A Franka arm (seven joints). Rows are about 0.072 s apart.
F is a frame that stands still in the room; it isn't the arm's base.
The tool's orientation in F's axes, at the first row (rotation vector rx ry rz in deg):
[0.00 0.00 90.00]
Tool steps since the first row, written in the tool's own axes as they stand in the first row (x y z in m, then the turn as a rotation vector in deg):
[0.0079 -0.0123 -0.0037 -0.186 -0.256 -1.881]
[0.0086 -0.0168 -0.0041 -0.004 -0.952 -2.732]
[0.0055 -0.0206 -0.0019 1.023 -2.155 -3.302]
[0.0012 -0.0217 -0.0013 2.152 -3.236 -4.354]
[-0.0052 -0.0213 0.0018 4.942 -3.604 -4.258]
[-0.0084 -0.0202 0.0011 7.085 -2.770 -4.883]
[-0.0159 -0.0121 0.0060 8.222 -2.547 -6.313]
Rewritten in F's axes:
[0.0123 0.0079 -0.0037 0.256 -0.186 -1.881]
[0.0168 0.0086 -0.0041 0.952 -0.004 -2.732]
[0.0206 0.0055 -0.0019 2.155 1.023 -3.302]
[0.0217 0.0012 -0.0013 3.236 2.152 -4.354]
[0.0213 -0.0052 0.0018 3.604 4.942 -4.258]
[0.0202 -0.0084 0.0011 2.770 7.085 -4.883]
[0.0121 -0.0159 0.0060 2.547 8.222 -6.313]

